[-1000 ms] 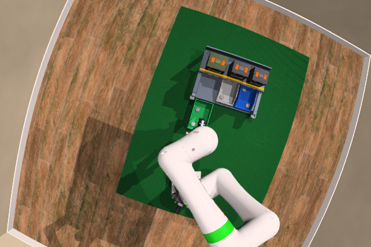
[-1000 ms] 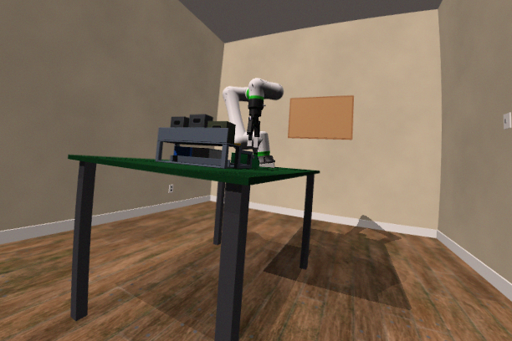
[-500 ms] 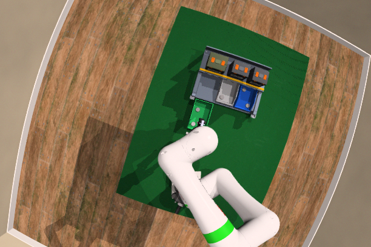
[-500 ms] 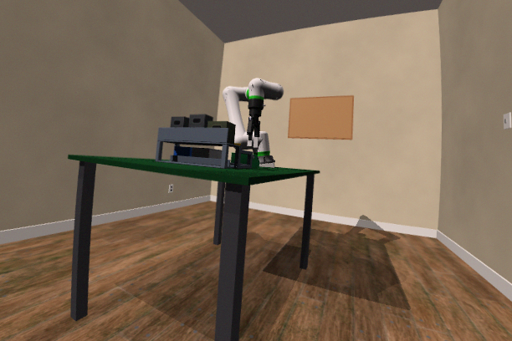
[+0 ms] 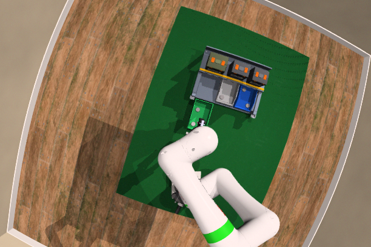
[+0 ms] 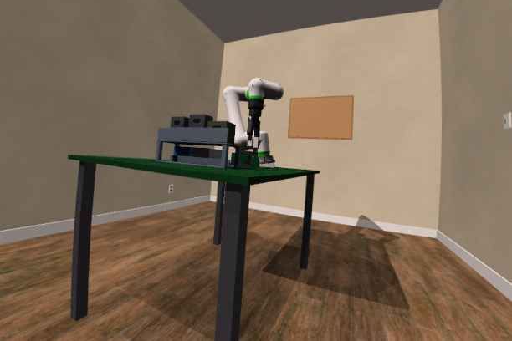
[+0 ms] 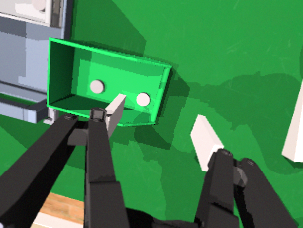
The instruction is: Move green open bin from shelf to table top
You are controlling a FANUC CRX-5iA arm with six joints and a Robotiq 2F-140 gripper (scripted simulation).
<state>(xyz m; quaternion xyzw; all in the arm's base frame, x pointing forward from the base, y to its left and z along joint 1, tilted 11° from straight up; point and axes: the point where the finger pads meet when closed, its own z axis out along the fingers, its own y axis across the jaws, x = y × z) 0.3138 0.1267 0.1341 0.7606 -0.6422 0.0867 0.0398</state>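
Right now the green open bin is 8 cm ahead of my hand, 1 cm to the left of it and 11 cm below it. The rest, counted from my hand: grey bin (29 cm ahead, 7 cm to the right, 10 cm below); then blue bin (30 cm ahead, 18 cm to the right, 10 cm below).
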